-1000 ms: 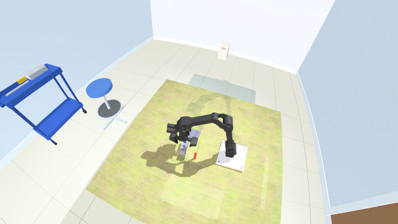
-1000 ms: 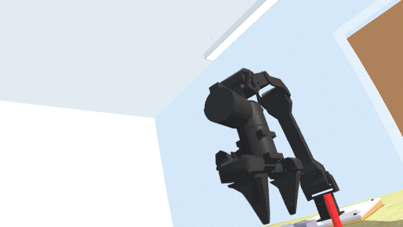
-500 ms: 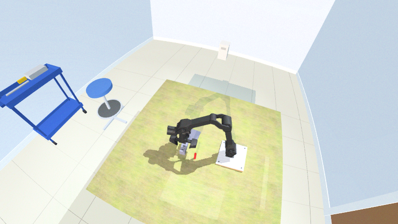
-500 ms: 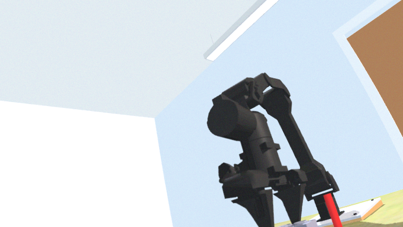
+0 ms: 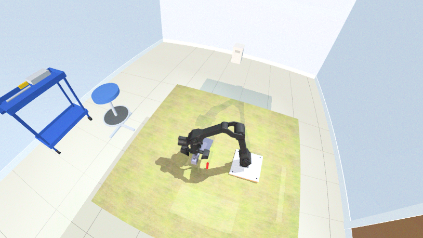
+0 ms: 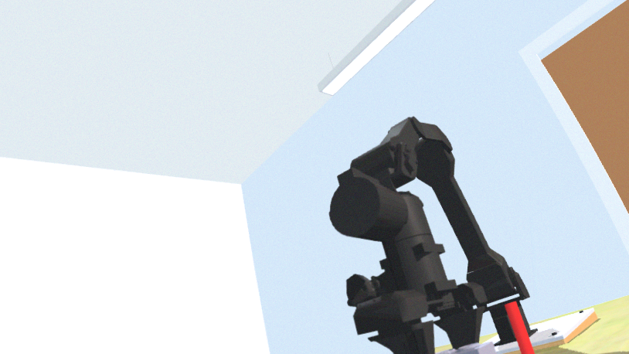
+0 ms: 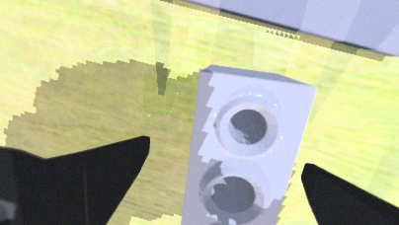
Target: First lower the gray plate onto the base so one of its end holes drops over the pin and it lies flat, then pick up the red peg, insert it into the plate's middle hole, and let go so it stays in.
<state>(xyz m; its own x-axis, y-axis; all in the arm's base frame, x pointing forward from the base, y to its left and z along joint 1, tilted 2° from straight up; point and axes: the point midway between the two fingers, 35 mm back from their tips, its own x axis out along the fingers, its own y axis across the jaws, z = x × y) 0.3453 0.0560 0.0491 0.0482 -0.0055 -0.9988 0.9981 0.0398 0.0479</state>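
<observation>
Right now my gripper tip is 2 cm below the gray plate. Round my gripper tip: red peg 10 cm behind, 5 cm to the left, 2 cm above; flat gray base 1 cm behind, 12 cm to the right, 1 cm below.
</observation>
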